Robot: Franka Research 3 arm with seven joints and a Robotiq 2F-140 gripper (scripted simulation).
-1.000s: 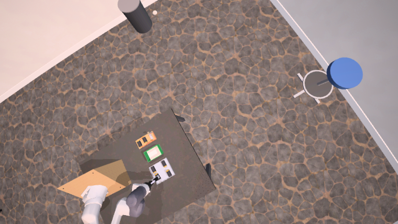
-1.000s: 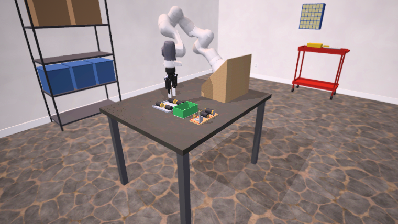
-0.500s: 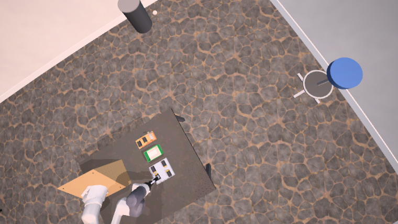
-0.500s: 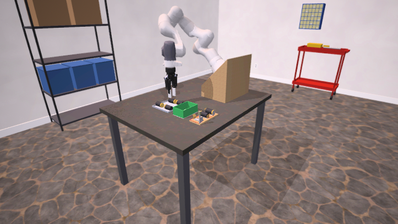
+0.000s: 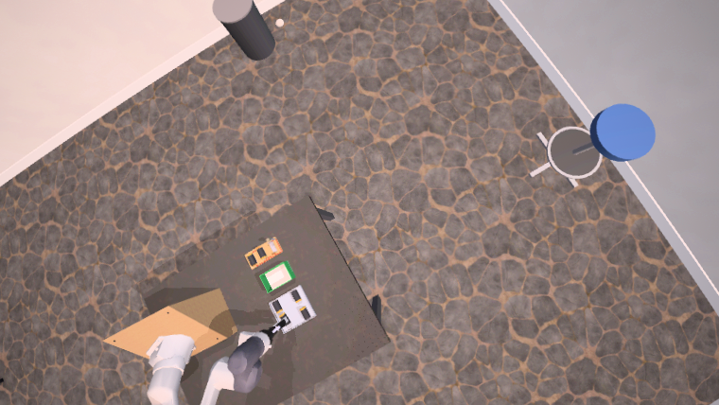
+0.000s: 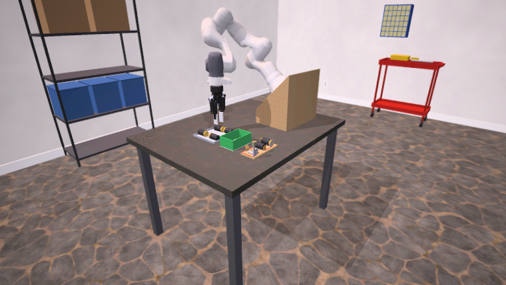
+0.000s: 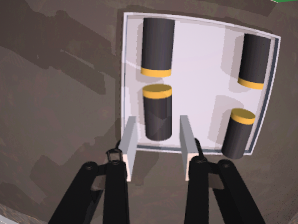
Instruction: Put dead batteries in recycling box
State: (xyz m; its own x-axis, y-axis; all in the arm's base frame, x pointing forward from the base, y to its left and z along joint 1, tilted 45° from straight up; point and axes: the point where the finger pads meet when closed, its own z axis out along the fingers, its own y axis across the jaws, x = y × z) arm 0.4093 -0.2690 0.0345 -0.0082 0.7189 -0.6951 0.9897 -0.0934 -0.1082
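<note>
My hand is 39 cm to the right of the bulb, 18 cm short of it and 1 cm above it. Also, from my hand: white tray (8 cm below, 5 cm ahead, 2 cm to the left); green recycling box (21 cm to the left, 10 cm ahead, 7 cm below).
</note>
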